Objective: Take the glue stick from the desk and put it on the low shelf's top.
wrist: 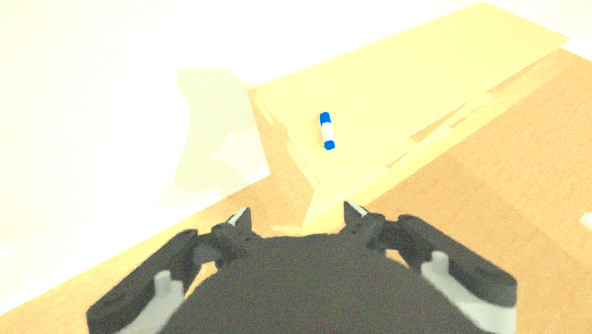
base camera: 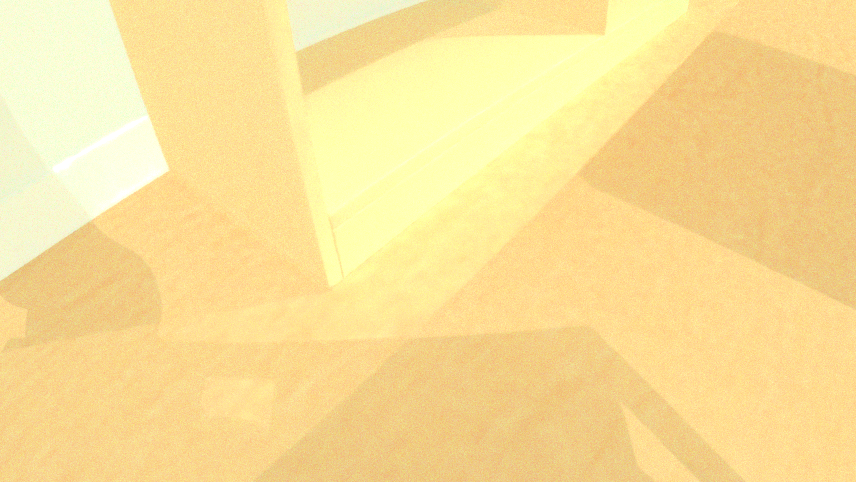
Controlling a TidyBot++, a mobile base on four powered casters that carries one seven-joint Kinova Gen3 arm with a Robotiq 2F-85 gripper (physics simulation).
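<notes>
The glue stick, white with blue ends, lies on its side on the pale yellow top of what looks like the low shelf, near its left end in the wrist view. The base camera shows this unit's side panel and raised bottom board, but neither its top nor the glue stick. My gripper is open and empty. It hangs in the air, apart from the glue stick, which shows beyond the fingertips. No separate desk can be made out.
A pale wall with a white baseboard stands behind the unit. The wooden floor extends in front of it. A small white thing shows at the right edge of the wrist view. Both pictures are strongly overexposed.
</notes>
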